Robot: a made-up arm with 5 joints. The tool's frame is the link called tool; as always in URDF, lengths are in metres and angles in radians. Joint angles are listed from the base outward. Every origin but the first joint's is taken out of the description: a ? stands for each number. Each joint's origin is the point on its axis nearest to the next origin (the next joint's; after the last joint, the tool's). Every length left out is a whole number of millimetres.
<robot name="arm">
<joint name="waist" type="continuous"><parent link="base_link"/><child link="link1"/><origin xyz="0.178 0.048 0.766" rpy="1.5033 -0.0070 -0.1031"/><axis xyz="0 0 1"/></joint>
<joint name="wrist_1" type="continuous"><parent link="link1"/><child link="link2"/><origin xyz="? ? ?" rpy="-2.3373 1.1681 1.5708"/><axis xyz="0 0 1"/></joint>
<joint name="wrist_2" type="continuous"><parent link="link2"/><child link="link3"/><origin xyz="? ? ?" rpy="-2.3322 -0.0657 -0.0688"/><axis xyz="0 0 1"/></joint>
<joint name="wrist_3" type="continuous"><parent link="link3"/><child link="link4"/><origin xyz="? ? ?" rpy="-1.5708 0.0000 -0.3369"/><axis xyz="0 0 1"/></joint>
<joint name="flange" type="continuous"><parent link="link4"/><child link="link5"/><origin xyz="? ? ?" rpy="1.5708 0.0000 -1.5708"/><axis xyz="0 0 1"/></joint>
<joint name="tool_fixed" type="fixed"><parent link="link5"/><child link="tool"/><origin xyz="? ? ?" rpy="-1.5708 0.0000 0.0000"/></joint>
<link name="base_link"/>
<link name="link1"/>
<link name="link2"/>
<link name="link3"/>
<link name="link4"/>
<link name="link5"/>
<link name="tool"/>
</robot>
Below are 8 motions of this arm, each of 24 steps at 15 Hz.
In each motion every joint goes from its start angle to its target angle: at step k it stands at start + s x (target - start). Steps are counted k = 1, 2, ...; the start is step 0. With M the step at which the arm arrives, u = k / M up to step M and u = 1 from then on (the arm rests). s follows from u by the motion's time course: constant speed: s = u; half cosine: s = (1 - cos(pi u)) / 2; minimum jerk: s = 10 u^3 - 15 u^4 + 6 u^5.
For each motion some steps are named. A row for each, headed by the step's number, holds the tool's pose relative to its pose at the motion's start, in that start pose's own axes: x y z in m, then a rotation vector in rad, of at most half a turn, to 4 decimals.
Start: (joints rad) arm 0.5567 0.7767 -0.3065 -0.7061 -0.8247
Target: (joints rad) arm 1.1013 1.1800 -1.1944 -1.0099 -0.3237
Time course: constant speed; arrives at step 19
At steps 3, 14, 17, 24:
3: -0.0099 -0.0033 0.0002 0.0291 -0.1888 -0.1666
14: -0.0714 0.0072 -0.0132 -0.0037 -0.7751 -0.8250
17: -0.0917 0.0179 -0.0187 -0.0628 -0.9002 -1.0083
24: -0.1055 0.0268 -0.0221 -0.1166 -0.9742 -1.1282

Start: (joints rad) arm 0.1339 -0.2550 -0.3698 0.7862 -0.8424
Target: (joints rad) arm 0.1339 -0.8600 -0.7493 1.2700 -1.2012
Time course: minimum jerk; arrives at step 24
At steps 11, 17, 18, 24:
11: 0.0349 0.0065 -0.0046 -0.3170 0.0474 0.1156
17: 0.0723 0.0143 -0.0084 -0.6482 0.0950 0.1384
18: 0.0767 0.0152 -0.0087 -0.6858 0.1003 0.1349
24: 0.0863 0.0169 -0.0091 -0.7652 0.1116 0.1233

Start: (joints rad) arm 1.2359 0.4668 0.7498 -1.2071 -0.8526
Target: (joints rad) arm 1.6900 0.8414 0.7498 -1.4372 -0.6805
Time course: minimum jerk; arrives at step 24
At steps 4, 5, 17, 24:
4: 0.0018 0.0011 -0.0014 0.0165 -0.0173 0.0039
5: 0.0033 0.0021 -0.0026 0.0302 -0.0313 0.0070
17: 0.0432 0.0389 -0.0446 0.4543 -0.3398 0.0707
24: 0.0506 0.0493 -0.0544 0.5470 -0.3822 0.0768

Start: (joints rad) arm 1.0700 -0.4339 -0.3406 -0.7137 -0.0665
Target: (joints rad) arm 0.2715 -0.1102 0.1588 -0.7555 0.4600
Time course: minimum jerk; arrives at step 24
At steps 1, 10, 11, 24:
1: -0.0002 0.0000 0.0001 -0.0001 0.0004 -0.0002
10: -0.0779 -0.0101 0.0616 -0.0715 0.1732 -0.1042
11: -0.0919 -0.0103 0.0785 -0.0916 0.2087 -0.1285
24: -0.1528 0.0142 0.2297 -0.3071 0.4500 -0.3118

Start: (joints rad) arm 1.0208 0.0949 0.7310 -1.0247 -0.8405
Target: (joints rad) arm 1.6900 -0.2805 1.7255 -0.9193 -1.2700
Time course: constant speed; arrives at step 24
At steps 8, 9, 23, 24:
8: 0.0519 0.0541 -0.0065 -0.0581 0.4282 0.4119
9: 0.0561 0.0612 -0.0072 -0.0759 0.4826 0.4602
23: 0.0690 0.1449 -0.0091 -0.5460 1.2489 0.9899
24: 0.0675 0.1487 -0.0083 -0.5937 1.3033 1.0135

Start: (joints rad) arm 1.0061 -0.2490 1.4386 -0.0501 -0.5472
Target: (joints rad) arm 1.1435 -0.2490 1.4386 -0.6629 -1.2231
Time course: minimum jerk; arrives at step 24
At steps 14, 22, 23, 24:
14: 0.0146 -0.0470 0.0022 0.2022 0.4429 -0.2451
22: 0.0182 -0.0729 -0.0014 0.3520 0.6630 -0.3394
23: 0.0182 -0.0732 -0.0014 0.3541 0.6657 -0.3404
24: 0.0182 -0.0733 -0.0014 0.3545 0.6662 -0.3406

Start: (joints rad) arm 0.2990 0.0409 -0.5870 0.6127 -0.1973
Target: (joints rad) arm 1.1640 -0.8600 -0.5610 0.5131 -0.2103
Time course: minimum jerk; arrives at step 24
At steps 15, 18, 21, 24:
15: 0.2037 -0.0998 0.0114 -0.2965 -0.9614 -0.0597
18: 0.2386 -0.1300 0.0408 -0.4069 -1.1689 -0.0337
21: 0.2532 -0.1451 0.0588 -0.4693 -1.2697 -0.0138
24: 0.2557 -0.1478 0.0623 -0.4812 -1.2878 -0.0097

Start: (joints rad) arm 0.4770 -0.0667 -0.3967 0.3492 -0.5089
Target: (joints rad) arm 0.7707 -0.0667 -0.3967 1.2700 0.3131
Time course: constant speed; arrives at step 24
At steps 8, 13, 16, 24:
8: 0.0144 0.0143 -0.0043 -0.1560 -0.3471 0.2411
13: 0.0234 0.0194 -0.0099 -0.2320 -0.5500 0.4112
16: 0.0293 0.0209 -0.0139 -0.2689 -0.6645 0.5205
24: 0.0478 0.0195 -0.0256 -0.3313 -0.9345 0.8386

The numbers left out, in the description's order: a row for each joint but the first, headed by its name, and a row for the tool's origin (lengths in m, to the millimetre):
wrist_1: -0.103 -0.154 0.000
wrist_2: -0.101 -0.134 0.000
wrist_3: -0.008 -0.135 0.000
flange: -0.022 -0.066 0.000
tool: -0.011 0.045 0.000

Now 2 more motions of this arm.
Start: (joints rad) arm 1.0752 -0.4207 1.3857 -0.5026 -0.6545
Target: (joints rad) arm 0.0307 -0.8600 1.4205 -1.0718 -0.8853
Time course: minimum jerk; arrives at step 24
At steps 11, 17, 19, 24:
11: -0.0397 0.0228 -0.0711 0.5564 0.2626 -0.2534
17: -0.0754 0.0863 -0.1381 1.1425 0.5341 -0.3980
19: -0.0813 0.1045 -0.1494 1.2653 0.5898 -0.4118
24: -0.0853 0.1188 -0.1569 1.3559 0.6305 -0.4181

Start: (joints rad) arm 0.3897 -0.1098 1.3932 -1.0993 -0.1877
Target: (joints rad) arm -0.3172 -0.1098 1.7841 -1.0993 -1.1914
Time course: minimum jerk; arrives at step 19
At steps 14, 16, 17, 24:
14: -0.1284 0.0378 -0.0593 0.6222 1.2016 -0.3505
16: -0.1407 0.0479 -0.0656 0.7153 1.3037 -0.3522
17: -0.1435 0.0505 -0.0670 0.7381 1.3273 -0.3515
24: -0.1449 0.0518 -0.0677 0.7491 1.3384 -0.3510

